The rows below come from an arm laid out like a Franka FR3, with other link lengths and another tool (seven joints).
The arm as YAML. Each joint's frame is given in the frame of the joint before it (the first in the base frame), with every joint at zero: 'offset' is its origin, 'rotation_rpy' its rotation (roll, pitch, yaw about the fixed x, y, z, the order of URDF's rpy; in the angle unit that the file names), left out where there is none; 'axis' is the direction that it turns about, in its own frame. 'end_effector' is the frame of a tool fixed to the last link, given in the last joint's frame.
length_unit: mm
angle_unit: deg
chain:
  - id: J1
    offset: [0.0, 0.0, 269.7]
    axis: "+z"
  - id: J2
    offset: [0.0, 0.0, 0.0]
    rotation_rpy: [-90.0, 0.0, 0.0]
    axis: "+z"
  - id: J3
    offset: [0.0, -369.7, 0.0]
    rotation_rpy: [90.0, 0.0, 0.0]
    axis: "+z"
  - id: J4
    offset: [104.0, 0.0, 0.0]
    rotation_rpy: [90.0, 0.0, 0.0]
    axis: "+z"
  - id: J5
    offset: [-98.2, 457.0, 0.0]
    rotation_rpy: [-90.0, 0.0, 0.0]
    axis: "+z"
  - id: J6
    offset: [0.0, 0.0, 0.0]
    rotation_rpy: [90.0, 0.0, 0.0]
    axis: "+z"
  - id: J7
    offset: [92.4, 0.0, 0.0]
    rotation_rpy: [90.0, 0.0, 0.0]
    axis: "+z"
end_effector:
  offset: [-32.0, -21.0, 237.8]
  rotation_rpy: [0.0, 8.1, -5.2]
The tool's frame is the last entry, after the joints.
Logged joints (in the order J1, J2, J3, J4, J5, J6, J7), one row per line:
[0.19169, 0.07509, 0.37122, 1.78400, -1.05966, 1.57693, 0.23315]
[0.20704, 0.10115, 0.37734, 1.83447, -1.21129, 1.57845, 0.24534]
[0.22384, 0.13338, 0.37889, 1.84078, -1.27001, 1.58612, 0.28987]
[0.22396, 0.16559, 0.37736, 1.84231, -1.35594, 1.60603, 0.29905]
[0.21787, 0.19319, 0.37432, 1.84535, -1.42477, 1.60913, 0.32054]
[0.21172, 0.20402, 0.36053, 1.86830, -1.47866, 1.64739, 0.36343]
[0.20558, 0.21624, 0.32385, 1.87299, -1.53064, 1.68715, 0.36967]
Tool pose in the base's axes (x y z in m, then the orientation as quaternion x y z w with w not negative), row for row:
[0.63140, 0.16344, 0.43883, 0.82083, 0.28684, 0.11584, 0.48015]
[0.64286, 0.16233, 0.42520, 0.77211, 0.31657, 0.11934, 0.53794]
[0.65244, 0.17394, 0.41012, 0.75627, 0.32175, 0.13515, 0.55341]
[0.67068, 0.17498, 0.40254, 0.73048, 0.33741, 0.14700, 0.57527]
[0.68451, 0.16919, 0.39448, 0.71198, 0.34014, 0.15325, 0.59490]
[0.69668, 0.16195, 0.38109, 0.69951, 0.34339, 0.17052, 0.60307]
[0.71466, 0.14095, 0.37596, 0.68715, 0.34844, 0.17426, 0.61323]
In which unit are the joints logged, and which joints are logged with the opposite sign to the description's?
The joints are logged in radians. Opposite sign: J4.
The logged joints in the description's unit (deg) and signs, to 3 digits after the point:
[10.983, 4.302, 21.269, -102.216, -60.714, 90.351, 13.359]
[11.863, 5.795, 21.620, -105.107, -69.402, 90.439, 14.057]
[12.825, 7.642, 21.709, -105.469, -72.766, 90.878, 16.608]
[12.832, 9.488, 21.621, -105.557, -77.690, 92.019, 17.134]
[12.483, 11.069, 21.447, -105.731, -81.633, 92.196, 18.366]
[12.131, 11.689, 20.657, -107.046, -84.721, 94.388, 20.823]
[11.779, 12.390, 18.555, -107.314, -87.699, 96.667, 21.181]

